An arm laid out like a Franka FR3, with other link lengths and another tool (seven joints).
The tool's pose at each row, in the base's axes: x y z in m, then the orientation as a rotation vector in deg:
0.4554, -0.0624, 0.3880, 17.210, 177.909, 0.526
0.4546, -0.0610, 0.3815, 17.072, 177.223, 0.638
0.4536, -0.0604, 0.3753, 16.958, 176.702, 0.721
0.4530, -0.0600, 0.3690, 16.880, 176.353, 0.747
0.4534, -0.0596, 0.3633, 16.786, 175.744, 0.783
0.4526, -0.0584, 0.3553, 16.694, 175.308, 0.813
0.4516, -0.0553, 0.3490, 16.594, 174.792, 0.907
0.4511, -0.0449, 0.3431, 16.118, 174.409, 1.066
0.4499, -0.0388, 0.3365, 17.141, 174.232, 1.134
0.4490, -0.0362, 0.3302, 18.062, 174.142, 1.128
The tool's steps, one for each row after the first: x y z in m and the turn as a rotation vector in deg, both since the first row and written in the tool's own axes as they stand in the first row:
0.0012, 0.0012, 0.0065, -0.141, -0.685, -0.047
0.0024, 0.0015, 0.0127, -0.246, -1.207, -0.089
0.0032, 0.0017, 0.0190, -0.299, -1.558, -0.119
0.0030, 0.0022, 0.0247, -0.383, -2.167, -0.143
0.0042, 0.0031, 0.0326, -0.447, -2.606, -0.177
0.0059, 0.0059, 0.0389, -0.560, -3.120, -0.211
0.0085, 0.0160, 0.0449, -0.709, -3.532, -0.497
0.0110, 0.0217, 0.0515, -0.754, -3.608, 0.180
0.0125, 0.0240, 0.0577, -0.743, -3.608, 0.785

